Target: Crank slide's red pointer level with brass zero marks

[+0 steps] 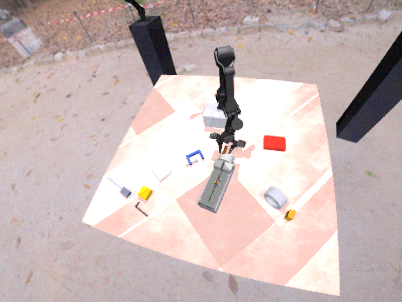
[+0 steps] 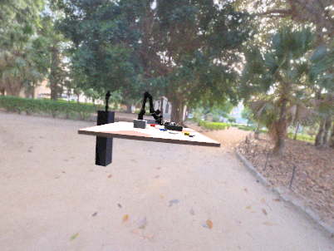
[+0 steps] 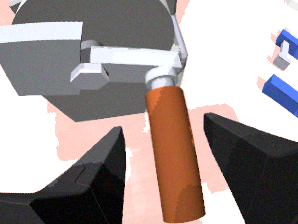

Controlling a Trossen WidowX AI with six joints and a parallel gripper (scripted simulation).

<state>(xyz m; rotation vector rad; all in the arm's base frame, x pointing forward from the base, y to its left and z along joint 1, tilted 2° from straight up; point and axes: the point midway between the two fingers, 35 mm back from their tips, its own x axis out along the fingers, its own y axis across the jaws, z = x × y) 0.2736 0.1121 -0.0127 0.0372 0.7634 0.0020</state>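
My gripper tip is now 2 cm past the crank handle and 2 cm below it. From my gripper tip the other things lie so: white tile (19 cm ahead, 31 cm to the right, 4 cm below); then red pointer (13 cm ahead, 3 cm to the left, 3 cm above); then red block (19 cm behind, 24 cm to the left, 4 cm below).
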